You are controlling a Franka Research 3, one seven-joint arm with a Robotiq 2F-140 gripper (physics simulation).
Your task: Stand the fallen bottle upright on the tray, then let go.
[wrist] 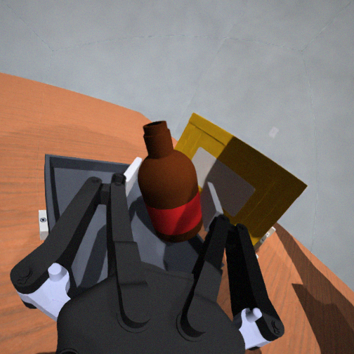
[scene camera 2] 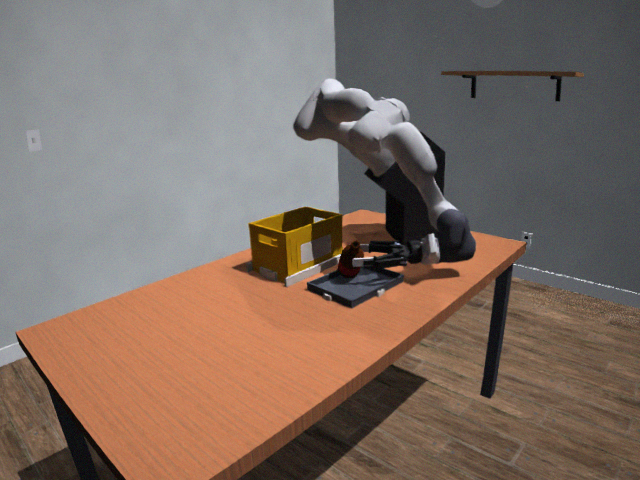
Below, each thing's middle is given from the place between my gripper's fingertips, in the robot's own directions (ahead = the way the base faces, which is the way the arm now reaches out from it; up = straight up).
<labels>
I see my gripper 1 cm past the brown bottle (wrist: 167,179) and 1 cm above it. Round my hand: yellow crate (scene camera 2: 287,243) (4 cm behind, 23 cm to the right); dark grey tray (scene camera 2: 351,292) (2 cm ahead, 3 cm to the left, 8 cm below).
</labels>
